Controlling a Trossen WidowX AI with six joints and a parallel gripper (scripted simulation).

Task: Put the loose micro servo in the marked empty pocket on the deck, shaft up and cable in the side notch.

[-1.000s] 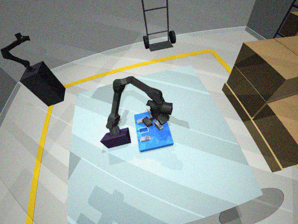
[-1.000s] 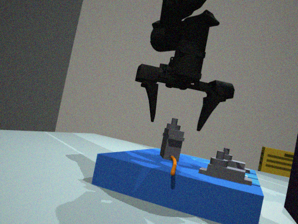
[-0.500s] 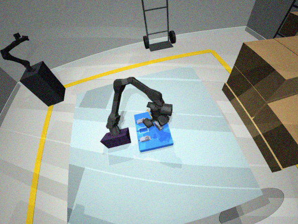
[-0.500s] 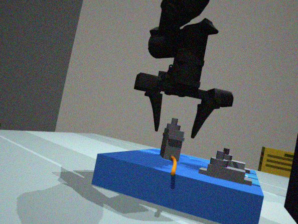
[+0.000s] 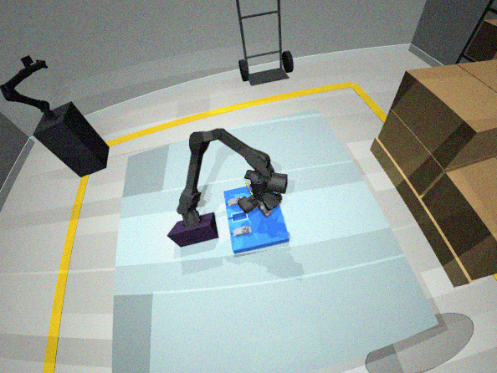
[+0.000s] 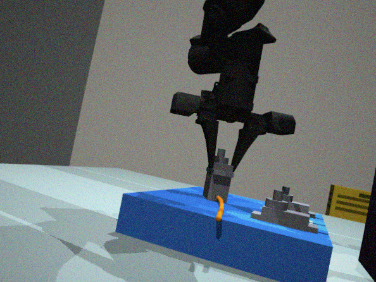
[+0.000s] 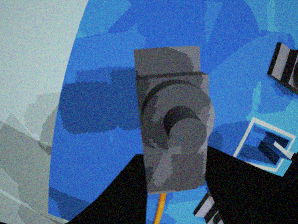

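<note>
Right now my gripper tip is 1 cm to the left of the blue deck and 7 cm above it.
</note>
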